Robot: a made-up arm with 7 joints. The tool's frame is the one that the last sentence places.
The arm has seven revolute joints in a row. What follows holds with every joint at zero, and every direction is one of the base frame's.
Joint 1 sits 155.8 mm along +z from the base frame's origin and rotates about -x.
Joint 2 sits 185.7 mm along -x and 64.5 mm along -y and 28.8 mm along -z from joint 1 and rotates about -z.
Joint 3 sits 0.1 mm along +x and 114.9 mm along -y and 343.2 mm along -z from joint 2 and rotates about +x.
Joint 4 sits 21.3 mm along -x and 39.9 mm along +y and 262.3 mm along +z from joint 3 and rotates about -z.
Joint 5 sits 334 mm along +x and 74.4 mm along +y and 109.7 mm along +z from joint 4 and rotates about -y.
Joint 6 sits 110.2 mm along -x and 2.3 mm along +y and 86.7 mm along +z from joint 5 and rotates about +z.
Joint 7 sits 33.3 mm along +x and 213.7 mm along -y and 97.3 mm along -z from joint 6 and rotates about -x.
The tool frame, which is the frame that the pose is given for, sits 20.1 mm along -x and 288.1 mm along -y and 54.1 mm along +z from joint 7; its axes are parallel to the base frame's.
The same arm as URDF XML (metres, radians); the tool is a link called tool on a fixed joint. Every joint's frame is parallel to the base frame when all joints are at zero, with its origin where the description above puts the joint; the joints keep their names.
<robot name="arm">
<joint name="joint 1" type="continuous"><parent link="base"/><child link="link1"/><origin xyz="0.0000 0.0000 0.1558"/><axis xyz="-1 0 0"/></joint>
<joint name="joint 2" type="continuous"><parent link="link1"/><child link="link2"/><origin xyz="-0.1857 -0.0645 -0.0288"/><axis xyz="0 0 -1"/></joint>
<joint name="joint 3" type="continuous"><parent link="link2"/><child link="link3"/><origin xyz="0.0001 -0.1149 -0.3432"/><axis xyz="1 0 0"/></joint>
<joint name="joint 4" type="continuous"><parent link="link3"/><child link="link4"/><origin xyz="-0.0213 0.0399 0.2623"/><axis xyz="0 0 -1"/></joint>
<joint name="joint 5" type="continuous"><parent link="link4"/><child link="link5"/><origin xyz="0.3340 0.0744 0.1097"/><axis xyz="0 -1 0"/></joint>
<joint name="joint 6" type="continuous"><parent link="link5"/><child link="link6"/><origin xyz="-0.1102 0.0023 0.0867"/><axis xyz="0 0 1"/></joint>
<joint name="joint 7" type="continuous"><parent link="link6"/><child link="link7"/><origin xyz="0.0333 -0.2137 -0.0973"/><axis xyz="-1 0 0"/></joint>
<joint name="tool_fixed" type="fixed"><parent link="link7"/><child link="tool"/><origin xyz="-0.0201 -0.2881 0.0541"/></joint>
<link name="base"/>
<link name="link1"/>
<link name="link2"/>
<link name="link3"/>
<link name="link4"/>
<link name="link5"/>
<link name="link6"/>
<link name="link7"/>
<link name="tool"/>
</robot>

